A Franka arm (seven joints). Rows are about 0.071 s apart.
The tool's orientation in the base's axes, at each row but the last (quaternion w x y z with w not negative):
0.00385 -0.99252 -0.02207 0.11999
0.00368 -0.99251 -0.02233 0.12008
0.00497 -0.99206 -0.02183 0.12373
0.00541 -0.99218 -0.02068 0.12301
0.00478 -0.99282 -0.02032 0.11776
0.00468 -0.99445 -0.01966 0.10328
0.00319 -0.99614 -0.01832 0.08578
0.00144 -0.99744 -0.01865 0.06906
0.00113 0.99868 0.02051 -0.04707
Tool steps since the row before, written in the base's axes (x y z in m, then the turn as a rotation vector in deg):
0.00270 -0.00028 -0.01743 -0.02 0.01 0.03
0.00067 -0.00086 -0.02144 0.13 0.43 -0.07
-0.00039 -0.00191 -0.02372 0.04 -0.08 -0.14
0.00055 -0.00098 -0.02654 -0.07 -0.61 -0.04
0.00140 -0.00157 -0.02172 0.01 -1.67 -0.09
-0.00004 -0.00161 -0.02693 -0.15 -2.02 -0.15
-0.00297 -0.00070 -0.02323 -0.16 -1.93 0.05
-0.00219 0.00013 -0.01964 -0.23 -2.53 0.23
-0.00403 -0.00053 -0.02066 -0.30 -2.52 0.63
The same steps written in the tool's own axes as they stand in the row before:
0.00676 0.00062 0.01628 -0.03 -0.01 -0.02
0.00572 0.00116 0.02066 0.16 -0.42 0.04
0.00536 0.00225 0.02308 0.07 0.08 0.13
0.00696 0.00142 0.02560 -0.08 0.61 0.05
0.00637 0.00193 0.02078 -0.04 1.67 0.08
0.00542 0.00197 0.02635 -0.20 2.01 0.17
0.00102 0.00081 0.02339 -0.24 1.92 -0.03
0.00054 -0.00010 0.01975 -0.35 2.52 -0.20
-0.00209 0.00036 0.02095 -0.46 2.51 -0.59

